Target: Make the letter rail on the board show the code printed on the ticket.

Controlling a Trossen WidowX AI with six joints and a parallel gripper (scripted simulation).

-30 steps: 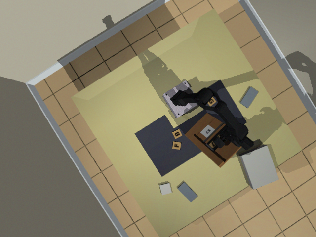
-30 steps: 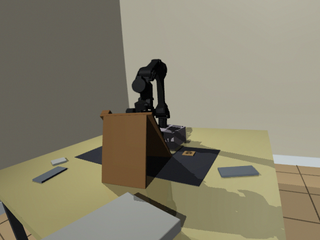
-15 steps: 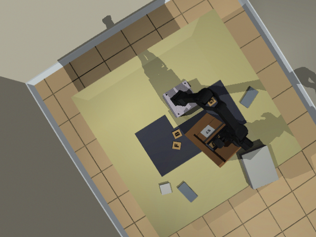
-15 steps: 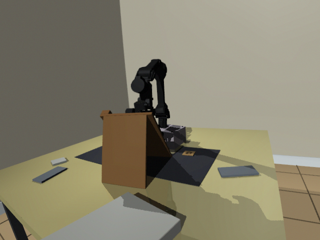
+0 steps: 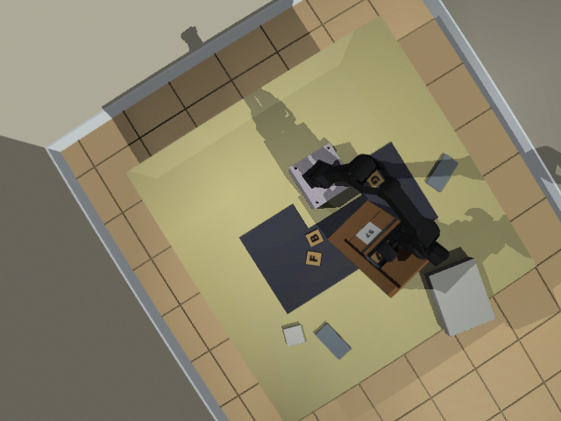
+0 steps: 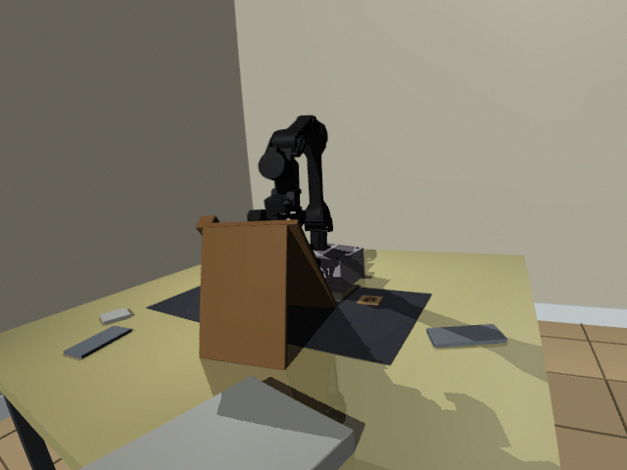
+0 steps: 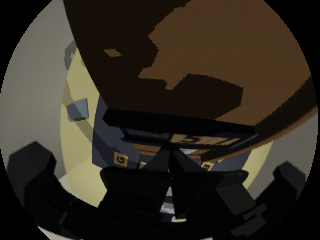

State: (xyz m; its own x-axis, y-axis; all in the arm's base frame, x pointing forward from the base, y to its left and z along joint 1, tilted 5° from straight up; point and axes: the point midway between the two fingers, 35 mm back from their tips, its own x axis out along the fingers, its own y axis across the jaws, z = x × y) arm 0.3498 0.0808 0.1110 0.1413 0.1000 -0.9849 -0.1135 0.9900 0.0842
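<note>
Now: the white ticket 5 cm behind my gripper tip, 5 cm to the right of it and 9 cm below it. Round my gripper tip: dark mat (15 cm behind, 10 cm to the right, 18 cm below); small white block (13 cm ahead, 55 cm to the right, 18 cm below); large grey box (43 cm ahead, 12 cm to the left, 17 cm below).
</note>
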